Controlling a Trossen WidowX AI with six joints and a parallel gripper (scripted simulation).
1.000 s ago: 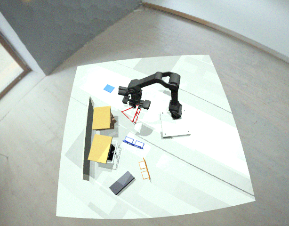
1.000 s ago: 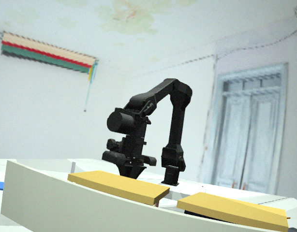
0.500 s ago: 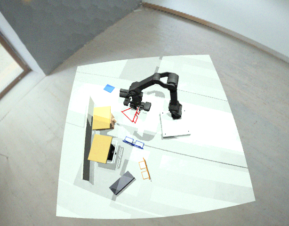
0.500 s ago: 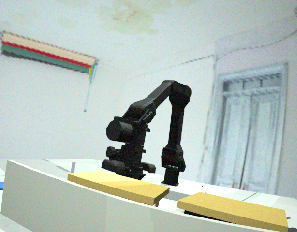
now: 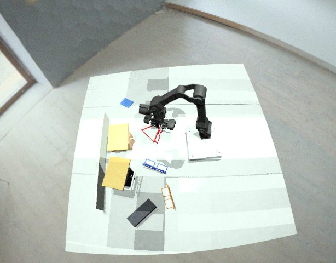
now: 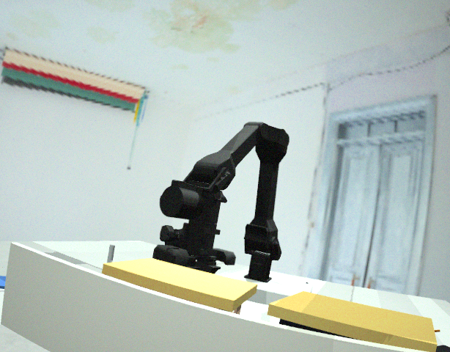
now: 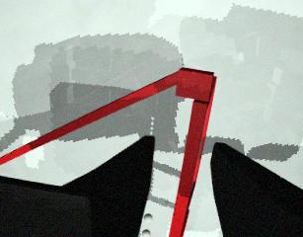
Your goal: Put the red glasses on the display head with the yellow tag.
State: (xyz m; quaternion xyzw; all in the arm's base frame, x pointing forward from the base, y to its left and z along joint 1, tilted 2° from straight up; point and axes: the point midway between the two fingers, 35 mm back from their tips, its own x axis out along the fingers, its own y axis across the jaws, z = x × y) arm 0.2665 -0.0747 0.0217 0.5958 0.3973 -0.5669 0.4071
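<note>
My gripper tip is now 18 cm to the left of the grey stand, 4 cm short of it and 1 cm below it. Also, from my gripper tip: blue square 24 cm to the right, 24 cm ahead, 1 cm below; then black display head 31 cm to the left, 21 cm ahead, 4 cm above; then panel 35 cm ahead, 20 cm to the left, 4 cm above.
</note>
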